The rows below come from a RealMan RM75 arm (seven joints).
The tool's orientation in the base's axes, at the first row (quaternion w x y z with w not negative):
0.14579 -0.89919 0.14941 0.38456
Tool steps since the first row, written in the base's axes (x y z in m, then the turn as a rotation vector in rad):
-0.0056 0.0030 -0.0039 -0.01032 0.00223 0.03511
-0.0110 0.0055 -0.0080 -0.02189 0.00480 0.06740
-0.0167 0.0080 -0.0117 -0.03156 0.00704 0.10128
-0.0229 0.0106 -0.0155 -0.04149 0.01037 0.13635
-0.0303 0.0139 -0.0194 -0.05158 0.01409 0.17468
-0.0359 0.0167 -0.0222 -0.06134 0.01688 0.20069
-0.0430 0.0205 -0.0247 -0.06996 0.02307 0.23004
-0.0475 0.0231 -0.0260 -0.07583 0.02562 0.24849
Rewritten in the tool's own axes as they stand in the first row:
-0.0013 0.0000 0.0073 -0.03297 -0.00328 -0.01570
-0.0022 0.0003 0.0145 -0.06474 -0.00597 -0.02860
-0.0037 0.0008 0.0216 -0.09637 -0.00932 -0.04391
-0.0054 0.0013 0.0291 -0.12923 -0.01375 -0.05943
-0.0079 0.0017 0.0377 -0.16464 -0.01894 -0.07685
-0.0100 0.0017 0.0443 -0.19064 -0.02160 -0.08669
-0.0134 0.0013 0.0519 -0.21887 -0.02830 -0.09819
-0.0158 0.0008 0.0567 -0.23670 -0.03110 -0.10563

